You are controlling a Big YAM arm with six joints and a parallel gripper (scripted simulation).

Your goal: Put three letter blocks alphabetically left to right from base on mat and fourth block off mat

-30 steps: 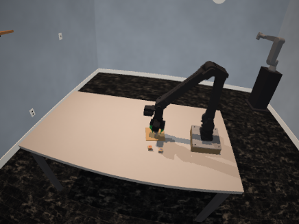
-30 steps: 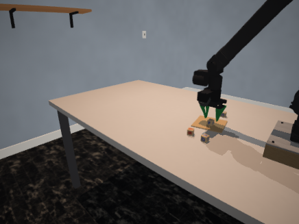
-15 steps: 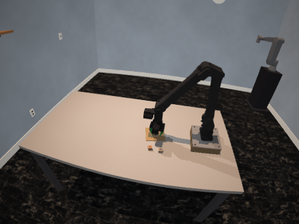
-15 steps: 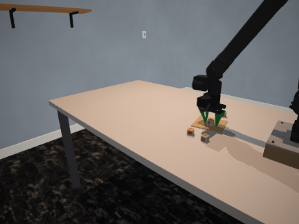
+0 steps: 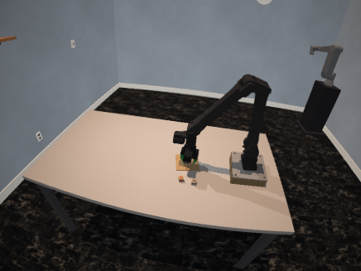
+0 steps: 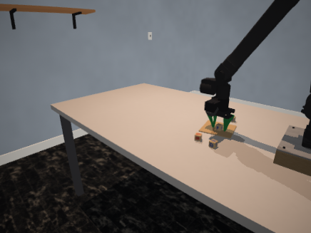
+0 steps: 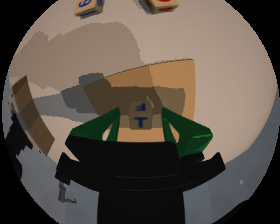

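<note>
The mat is 1 cm to the right of my hand, 1 cm below it and 1 cm ahead of it.
</note>
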